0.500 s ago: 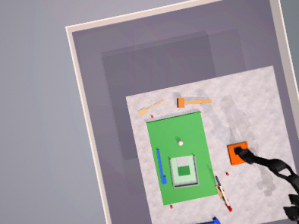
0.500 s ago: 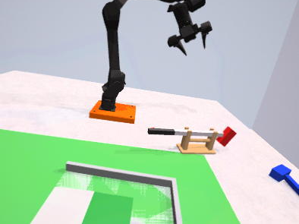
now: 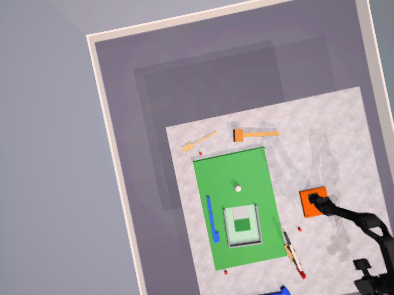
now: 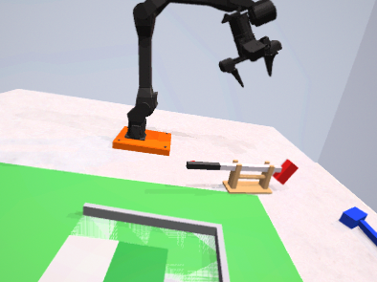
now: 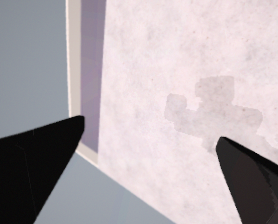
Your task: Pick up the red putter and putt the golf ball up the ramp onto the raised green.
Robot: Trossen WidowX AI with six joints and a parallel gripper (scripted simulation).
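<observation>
The red putter lies 240 mm ahead of my gripper tip, 60 mm to the right of it and 190 mm below it. Round my gripper tip: white golf ball 470 mm ahead, 540 mm to the right, 230 mm below.
</observation>
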